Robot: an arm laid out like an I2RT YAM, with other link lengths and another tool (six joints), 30 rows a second.
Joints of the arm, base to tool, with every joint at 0 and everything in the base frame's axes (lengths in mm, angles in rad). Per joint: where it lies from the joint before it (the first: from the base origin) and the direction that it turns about. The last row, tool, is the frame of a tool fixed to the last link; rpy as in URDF.
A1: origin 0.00 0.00 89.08 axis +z
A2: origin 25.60 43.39 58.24 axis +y
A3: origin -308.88 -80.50 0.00 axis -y
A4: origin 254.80 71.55 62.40 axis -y
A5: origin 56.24 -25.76 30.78 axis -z
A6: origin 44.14 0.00 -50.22 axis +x
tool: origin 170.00 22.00 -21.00 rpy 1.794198 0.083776 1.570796
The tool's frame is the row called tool.
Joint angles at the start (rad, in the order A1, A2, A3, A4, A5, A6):
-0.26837 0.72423 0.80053 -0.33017 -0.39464 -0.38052
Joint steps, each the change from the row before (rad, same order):
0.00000 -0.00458 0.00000 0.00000 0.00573 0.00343
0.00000 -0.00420 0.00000 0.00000 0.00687 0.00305
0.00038 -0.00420 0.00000 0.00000 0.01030 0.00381
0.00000 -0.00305 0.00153 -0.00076 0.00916 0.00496
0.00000 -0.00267 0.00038 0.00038 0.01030 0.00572
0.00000 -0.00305 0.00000 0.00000 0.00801 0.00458
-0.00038 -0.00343 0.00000 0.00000 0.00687 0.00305
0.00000 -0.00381 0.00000 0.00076 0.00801 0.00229
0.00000 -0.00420 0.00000 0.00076 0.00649 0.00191
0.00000 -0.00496 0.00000 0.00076 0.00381 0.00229
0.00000 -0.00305 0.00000 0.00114 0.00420 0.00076
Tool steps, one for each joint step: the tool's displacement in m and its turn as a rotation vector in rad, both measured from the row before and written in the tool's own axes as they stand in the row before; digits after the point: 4 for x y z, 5 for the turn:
-0.0011 0.0003 -0.0010 -0.00123 -0.00647 0.00319
-0.0013 0.0001 -0.0009 -0.00044 -0.00736 0.00318
-0.0018 -0.0001 -0.0008 0.00090 -0.00987 0.00448
-0.0019 0.0002 -0.0008 0.00079 -0.00876 0.00567
-0.0020 -0.0001 -0.0005 0.00155 -0.00941 0.00677
-0.0015 -0.0001 -0.0006 0.00083 -0.00747 0.00533
-0.0014 0.0000 -0.0007 0.00011 -0.00730 0.00369
-0.0017 0.0002 -0.0008 -0.00054 -0.00868 0.00279
-0.0014 0.0003 -0.0009 -0.00155 -0.00760 0.00205
-0.0009 0.0007 -0.0012 -0.00334 -0.00548 0.00174
-0.0010 0.0004 -0.0007 -0.00187 -0.00546 0.00068

